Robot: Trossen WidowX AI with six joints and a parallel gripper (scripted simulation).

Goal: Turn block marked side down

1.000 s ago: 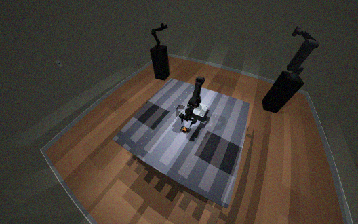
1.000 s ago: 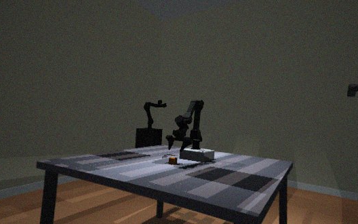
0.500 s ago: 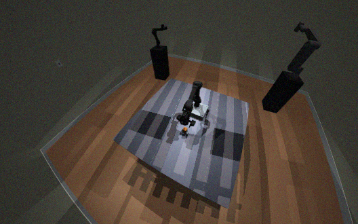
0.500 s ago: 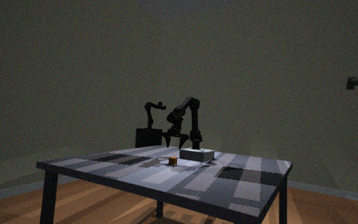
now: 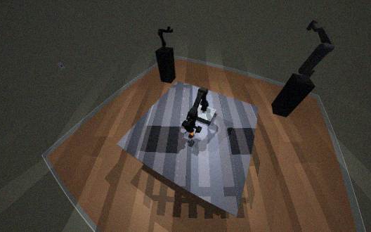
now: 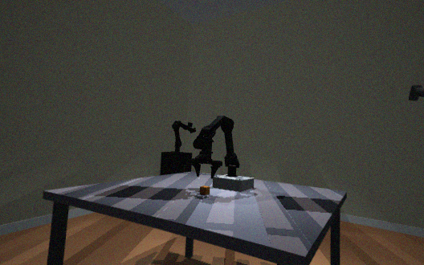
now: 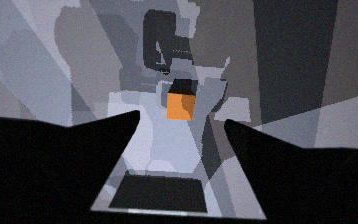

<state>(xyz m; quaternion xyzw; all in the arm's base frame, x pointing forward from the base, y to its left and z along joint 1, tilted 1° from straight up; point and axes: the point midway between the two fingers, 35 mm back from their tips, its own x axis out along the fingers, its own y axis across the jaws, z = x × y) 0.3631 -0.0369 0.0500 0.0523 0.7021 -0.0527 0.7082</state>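
The orange-brown block lies 7 cm below my gripper tip and 2 cm behind it.
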